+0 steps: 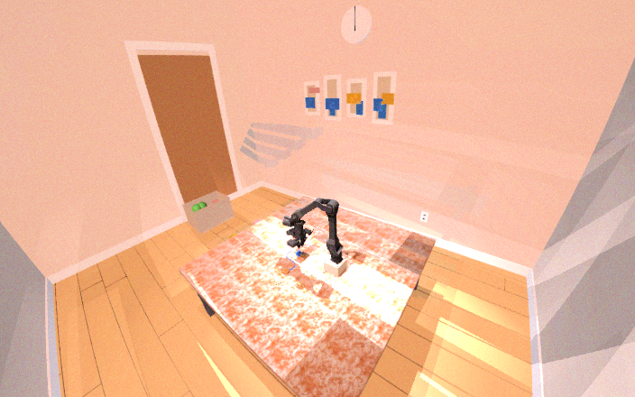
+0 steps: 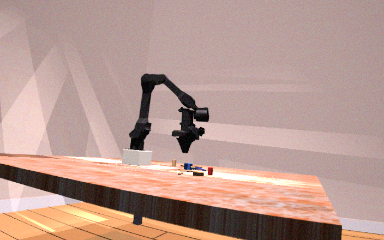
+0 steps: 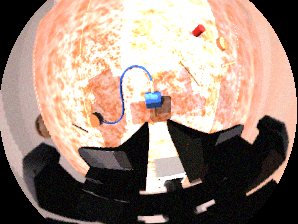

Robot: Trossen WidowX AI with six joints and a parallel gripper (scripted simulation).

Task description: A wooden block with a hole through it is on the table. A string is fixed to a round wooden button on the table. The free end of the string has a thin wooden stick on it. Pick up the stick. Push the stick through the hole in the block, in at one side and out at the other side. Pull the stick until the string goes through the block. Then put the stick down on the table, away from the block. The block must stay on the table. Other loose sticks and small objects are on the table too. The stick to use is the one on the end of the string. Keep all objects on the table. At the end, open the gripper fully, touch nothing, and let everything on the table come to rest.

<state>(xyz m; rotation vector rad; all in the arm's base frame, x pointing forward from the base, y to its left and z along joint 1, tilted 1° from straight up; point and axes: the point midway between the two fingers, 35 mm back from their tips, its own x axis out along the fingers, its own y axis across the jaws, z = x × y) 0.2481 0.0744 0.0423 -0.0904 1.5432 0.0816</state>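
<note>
Right now my gripper tip is 60 mm above the thin wooden stick and 40 mm short of it. Round my gripper tip: red cylinder (200 mm ahead, 110 mm to the right, 60 mm below); then round button (160 mm to the left, 70 mm below, 30 mm behind); then tan block (190 mm behind, 180 mm to the left, 60 mm below).
</note>
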